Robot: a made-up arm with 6 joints. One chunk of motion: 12 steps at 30 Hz.
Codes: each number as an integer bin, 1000 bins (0 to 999) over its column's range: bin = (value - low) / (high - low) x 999, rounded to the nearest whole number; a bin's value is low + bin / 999 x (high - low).
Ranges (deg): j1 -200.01..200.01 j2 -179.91..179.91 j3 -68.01..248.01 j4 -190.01..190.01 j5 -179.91..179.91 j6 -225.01..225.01
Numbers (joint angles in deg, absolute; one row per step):
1: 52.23 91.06 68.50 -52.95 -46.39 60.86
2: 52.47 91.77 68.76 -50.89 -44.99 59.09
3: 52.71 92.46 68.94 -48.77 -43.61 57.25
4: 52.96 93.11 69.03 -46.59 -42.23 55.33
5: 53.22 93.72 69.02 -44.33 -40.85 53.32
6: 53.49 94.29 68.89 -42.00 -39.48 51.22
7: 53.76 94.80 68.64 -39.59 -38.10 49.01
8: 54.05 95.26 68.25 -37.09 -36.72 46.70
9: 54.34 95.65 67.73 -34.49 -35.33 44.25
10: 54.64 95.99 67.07 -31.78 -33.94 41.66
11: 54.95 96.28 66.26 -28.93 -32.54 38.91
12: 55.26 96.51 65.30 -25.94 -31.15 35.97
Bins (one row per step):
1: 630 752 432 360 371 635
2: 631 754 432 366 375 631
3: 631 756 433 371 378 627
4: 632 758 433 377 382 622
5: 632 760 433 383 386 618
6: 633 761 433 389 390 613
7: 634 763 432 395 394 608
8: 634 764 431 402 398 603
9: 635 765 429 409 401 598
10: 636 766 427 416 405 592
11: 637 767 424 423 409 586
12: 638 767 421 431 413 579

